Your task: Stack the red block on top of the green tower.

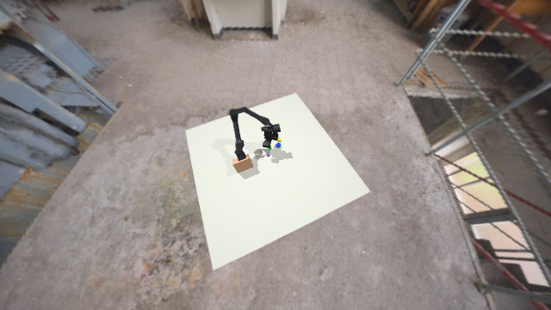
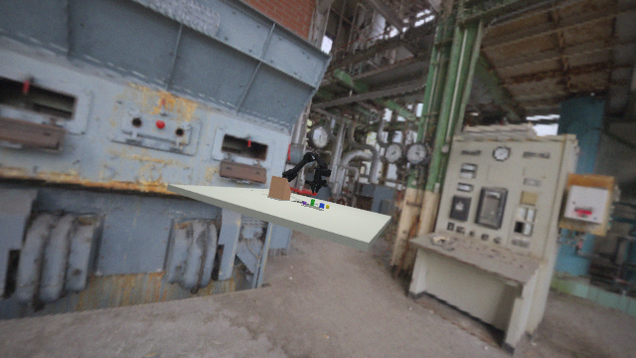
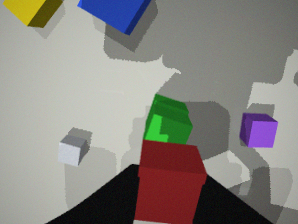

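My gripper tip is 4 cm past the purple block, 6 cm to the left of it and 8 cm above it. From my gripper tip the other things lie so: small white block 1 cm ahead, 8 cm to the left, 8 cm below; then blue block 9 cm ahead, 1 cm to the right, 7 cm below; then red block right at my gripper tip.
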